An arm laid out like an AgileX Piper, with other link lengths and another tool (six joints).
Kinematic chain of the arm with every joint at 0, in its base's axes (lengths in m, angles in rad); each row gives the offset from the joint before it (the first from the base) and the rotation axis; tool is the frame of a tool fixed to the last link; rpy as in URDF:
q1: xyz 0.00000 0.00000 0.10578 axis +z
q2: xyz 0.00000 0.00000 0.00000 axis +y
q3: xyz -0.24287 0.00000 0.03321 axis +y
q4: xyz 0.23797 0.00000 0.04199 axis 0.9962 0 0.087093
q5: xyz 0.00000 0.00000 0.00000 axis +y
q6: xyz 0.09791 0.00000 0.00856 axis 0.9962 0 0.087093
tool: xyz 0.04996 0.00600 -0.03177 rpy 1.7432 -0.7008 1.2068
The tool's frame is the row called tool.
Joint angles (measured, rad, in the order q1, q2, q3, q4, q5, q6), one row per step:
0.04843 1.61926 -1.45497 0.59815 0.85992 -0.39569
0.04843 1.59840 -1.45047 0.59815 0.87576 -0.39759
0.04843 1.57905 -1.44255 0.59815 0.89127 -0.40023
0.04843 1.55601 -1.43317 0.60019 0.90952 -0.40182
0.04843 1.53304 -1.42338 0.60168 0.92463 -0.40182
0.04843 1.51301 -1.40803 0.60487 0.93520 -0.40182
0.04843 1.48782 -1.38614 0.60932 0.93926 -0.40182
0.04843 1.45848 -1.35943 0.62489 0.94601 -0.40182
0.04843 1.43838 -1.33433 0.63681 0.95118 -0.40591
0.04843 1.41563 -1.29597 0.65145 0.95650 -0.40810
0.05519 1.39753 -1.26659 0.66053 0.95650 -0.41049
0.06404 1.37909 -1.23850 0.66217 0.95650 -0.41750
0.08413 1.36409 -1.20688 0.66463 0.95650 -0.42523
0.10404 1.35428 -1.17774 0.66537 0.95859 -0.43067
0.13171 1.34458 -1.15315 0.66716 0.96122 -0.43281
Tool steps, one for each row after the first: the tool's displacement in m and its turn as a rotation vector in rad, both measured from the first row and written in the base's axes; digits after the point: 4 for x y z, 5 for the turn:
-0.0053 0.0003 0.0050 -0.00033 -0.00411 0.01018
-0.0109 0.0005 0.0084 -0.00142 -0.00392 0.02068
-0.0175 0.0010 0.0125 0.00011 -0.00316 0.03194
-0.0239 0.0014 0.0165 0.00188 -0.00382 0.04043
-0.0297 0.0018 0.0181 0.00509 0.00030 0.04636
-0.0362 0.0022 0.0196 0.00957 0.00046 0.04860
-0.0441 0.0038 0.0215 0.02512 0.00372 0.05229
-0.0503 0.0050 0.0207 0.03457 0.01122 0.05780
-0.0582 0.0064 0.0169 0.04766 0.03035 0.06183
-0.0645 0.0090 0.0142 0.05508 0.04079 0.06970
-0.0708 0.0111 0.0112 0.05248 0.04724 0.08296
-0.0782 0.0161 0.0062 0.04980 0.06058 0.10775
-0.0852 0.0208 0.0003 0.04632 0.07935 0.13206
-0.0928 0.0275 -0.0041 0.04515 0.09599 0.16224

